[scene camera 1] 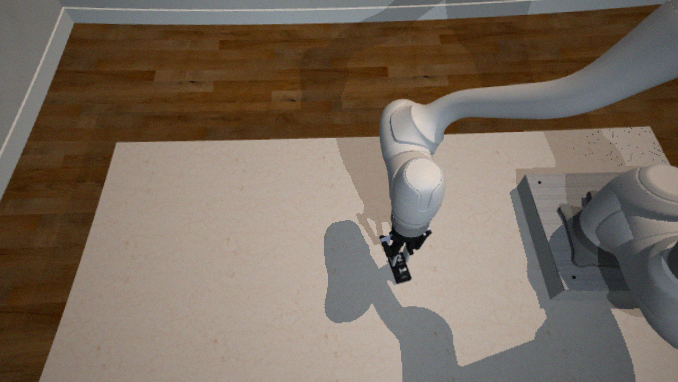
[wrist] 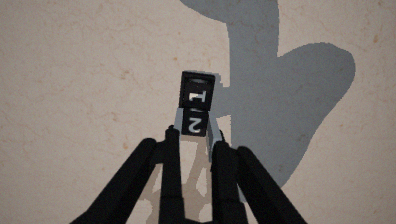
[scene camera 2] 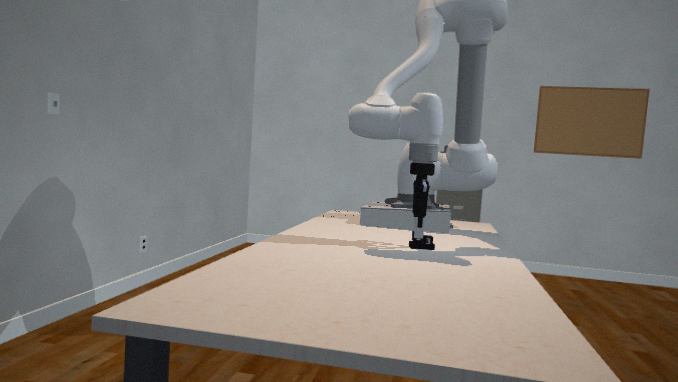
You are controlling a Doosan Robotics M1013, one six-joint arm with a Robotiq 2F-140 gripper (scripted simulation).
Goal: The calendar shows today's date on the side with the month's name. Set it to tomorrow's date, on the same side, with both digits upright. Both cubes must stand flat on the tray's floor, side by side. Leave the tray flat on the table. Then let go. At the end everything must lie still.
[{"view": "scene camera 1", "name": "my gripper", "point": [398,260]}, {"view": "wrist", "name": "my gripper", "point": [194,119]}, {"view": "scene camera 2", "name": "my gripper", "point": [417,237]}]
